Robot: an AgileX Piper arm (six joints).
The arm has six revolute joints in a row. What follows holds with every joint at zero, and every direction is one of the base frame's.
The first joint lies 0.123 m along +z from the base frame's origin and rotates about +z.
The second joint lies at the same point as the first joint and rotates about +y.
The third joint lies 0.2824 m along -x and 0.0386 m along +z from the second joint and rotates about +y.
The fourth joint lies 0.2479 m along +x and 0.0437 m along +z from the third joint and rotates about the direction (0.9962, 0, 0.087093).
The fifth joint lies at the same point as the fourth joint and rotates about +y.
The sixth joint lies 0.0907 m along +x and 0.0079 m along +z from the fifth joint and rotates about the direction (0.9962, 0, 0.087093).
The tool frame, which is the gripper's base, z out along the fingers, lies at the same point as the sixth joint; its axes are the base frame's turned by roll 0, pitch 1.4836 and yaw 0 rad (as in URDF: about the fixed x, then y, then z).
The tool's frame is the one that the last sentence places.
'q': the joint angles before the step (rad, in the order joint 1, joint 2, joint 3, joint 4, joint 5, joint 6). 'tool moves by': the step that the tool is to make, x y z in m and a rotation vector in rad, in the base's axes. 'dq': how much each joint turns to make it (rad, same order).
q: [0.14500, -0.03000, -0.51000, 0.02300, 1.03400, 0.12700]
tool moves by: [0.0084, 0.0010, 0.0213, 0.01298, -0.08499, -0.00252]
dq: [0.00032, 0.06293, -0.04323, -0.00138, -0.10570, 0.00033]
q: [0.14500, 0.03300, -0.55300, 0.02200, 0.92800, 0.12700]
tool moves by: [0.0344, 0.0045, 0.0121, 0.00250, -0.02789, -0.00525]
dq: [0.00036, 0.15422, 0.00598, -0.00451, -0.18820, 0.00048]
